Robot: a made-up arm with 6 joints. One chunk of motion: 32 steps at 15 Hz.
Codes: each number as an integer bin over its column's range. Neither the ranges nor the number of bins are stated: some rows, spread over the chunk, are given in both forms.
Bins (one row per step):
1: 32 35 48 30 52 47
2: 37 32 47 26 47 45
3: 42 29 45 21 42 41
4: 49 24 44 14 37 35
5: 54 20 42 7 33 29
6: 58 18 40 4 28 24
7: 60 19 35 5 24 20
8: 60 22 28 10 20 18
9: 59 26 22 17 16 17
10: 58 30 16 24 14 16
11: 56 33 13 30 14 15
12: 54 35 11 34 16 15
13: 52 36 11 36 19 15
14: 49 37 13 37 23 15
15: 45 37 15 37 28 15
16: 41 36 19 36 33 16
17: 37 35 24 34 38 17
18: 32 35 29 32 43 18
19: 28 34 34 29 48 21
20: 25 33 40 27 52 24
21: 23 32 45 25 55 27
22: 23 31 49 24 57 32
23: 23 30 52 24 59 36
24: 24 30 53 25 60 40
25: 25 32 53 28 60 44
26: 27 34 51 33 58 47
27: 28 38 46 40 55 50
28: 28 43 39 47 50 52
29: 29 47 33 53 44 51
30: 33 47 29 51 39 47
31: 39 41 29 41 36 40
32: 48 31 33 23 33 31
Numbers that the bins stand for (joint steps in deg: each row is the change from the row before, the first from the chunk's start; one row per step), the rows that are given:
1: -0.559 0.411 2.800 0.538 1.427 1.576
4: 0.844 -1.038 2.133 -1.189 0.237 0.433
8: 1.752 -1.302 -0.533 -1.621 -1.113 -1.186
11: 1.422 0.148 -3.033 0.538 -1.589 -1.471
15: 0.514 0.675 -2.700 1.294 -0.478 -1.471
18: -0.559 0.411 -0.367 0.754 0.713 -1.186
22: -1.302 -0.116 2.967 -0.110 1.824 0.148
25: -1.137 0.016 3.633 0.322 2.062 1.290
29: -0.806 1.992 0.300 3.021 0.792 1.957
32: 0.762 -0.116 0.300 -0.217 -0.081 0.052
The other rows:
2: -0.146 0.016 2.633 0.106 1.030 1.386
3: 0.267 -0.379 2.300 -0.433 0.633 1.005
5: 1.257 -1.565 1.800 -1.944 -0.081 -0.138
6: 1.587 -1.829 1.467 -2.268 -0.478 -0.614
7: 1.752 -1.697 0.633 -2.160 -0.795 -0.995
9: 1.670 -0.775 -1.533 -0.865 -1.430 -1.281
10: 1.587 -0.248 -2.533 -0.110 -1.589 -1.376
12: 1.257 0.411 -3.367 0.970 -1.430 -1.471
13: 1.092 0.543 -3.367 1.186 -1.192 -1.471
14: 0.844 0.675 -3.033 1.294 -0.875 -1.471
16: 0.184 0.543 -2.033 1.186 -0.081 -1.376
17: -0.146 0.411 -1.200 0.970 0.316 -1.281
19: -0.889 0.279 0.467 0.430 1.110 -0.900
20: -1.137 0.148 1.467 0.214 1.427 -0.614
21: -1.302 0.016 2.300 -0.002 1.665 -0.329
23: -1.302 -0.248 3.467 -0.110 1.983 0.529
24: -1.219 -0.248 3.633 -0.002 2.062 0.910
26: -0.971 0.279 3.300 0.862 1.903 1.576
27: -0.889 0.806 2.467 1.617 1.665 1.862
28: -0.889 1.465 1.300 2.373 1.268 2.052
30: -0.476 1.992 -0.367 2.805 0.395 1.576
31: 0.019 1.202 -0.367 1.725 0.157 0.910

